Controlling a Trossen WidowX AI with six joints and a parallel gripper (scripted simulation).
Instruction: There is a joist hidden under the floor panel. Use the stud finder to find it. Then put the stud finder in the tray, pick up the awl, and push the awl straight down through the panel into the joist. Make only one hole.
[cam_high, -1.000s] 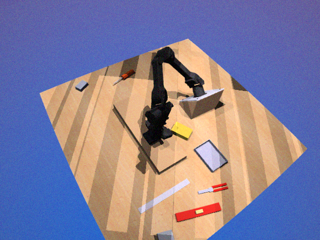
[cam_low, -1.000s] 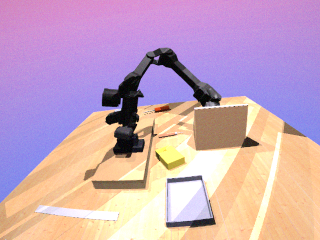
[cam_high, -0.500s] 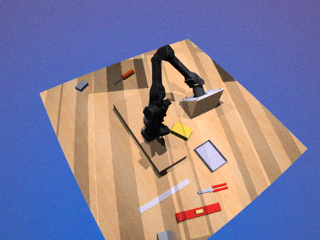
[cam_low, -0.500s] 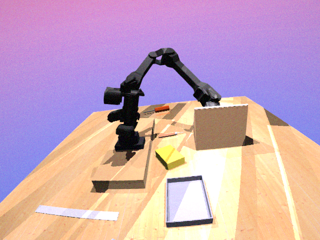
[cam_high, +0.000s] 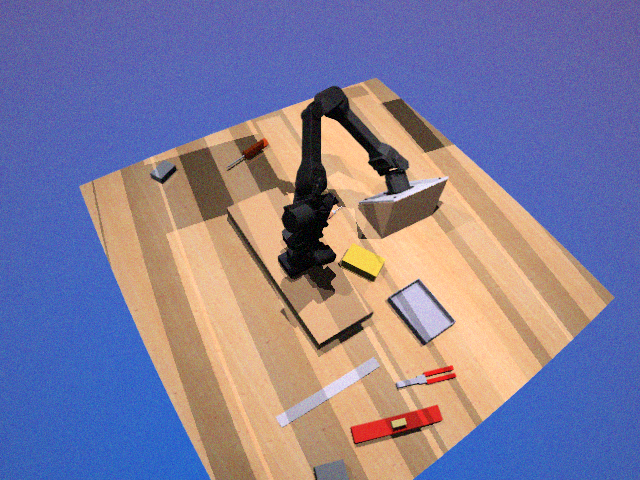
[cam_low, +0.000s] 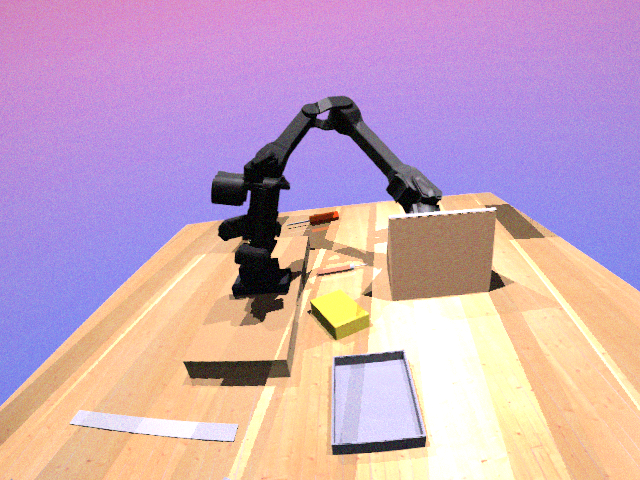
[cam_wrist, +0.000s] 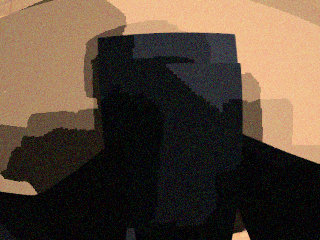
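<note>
Now: gripper tip 320 mm to the right of the grey tray, 200 mm past it and 50 mm above it. Also, from my gripper tip: stud finder (20 mm behind, 20 mm above); yellow block (160 mm behind, 100 mm to the left, 50 mm below); awl (200 mm behind, 110 mm to the right, 60 mm below).
</note>
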